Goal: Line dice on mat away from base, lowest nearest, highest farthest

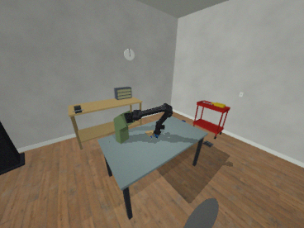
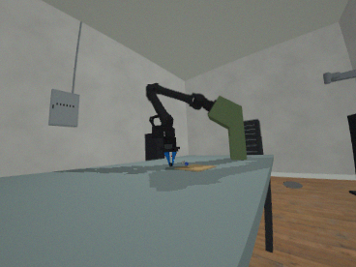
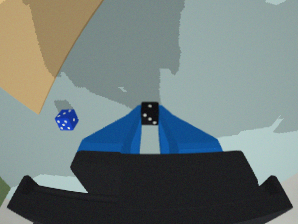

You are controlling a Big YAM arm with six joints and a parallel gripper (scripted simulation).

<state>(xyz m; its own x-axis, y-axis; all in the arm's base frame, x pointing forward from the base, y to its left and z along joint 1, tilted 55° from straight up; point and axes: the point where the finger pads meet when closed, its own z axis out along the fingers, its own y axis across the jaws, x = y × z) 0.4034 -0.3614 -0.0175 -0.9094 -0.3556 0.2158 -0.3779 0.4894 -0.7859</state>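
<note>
Right now the tan mat is 4 cm ahead of my hand, 15 cm to the left of it and 1 cm below it. From my hand the other things lie so: blue die (4 cm behind, 7 cm to the left); then black die (right at my hand); then white die (11 cm behind, 3 cm to the left).
</note>
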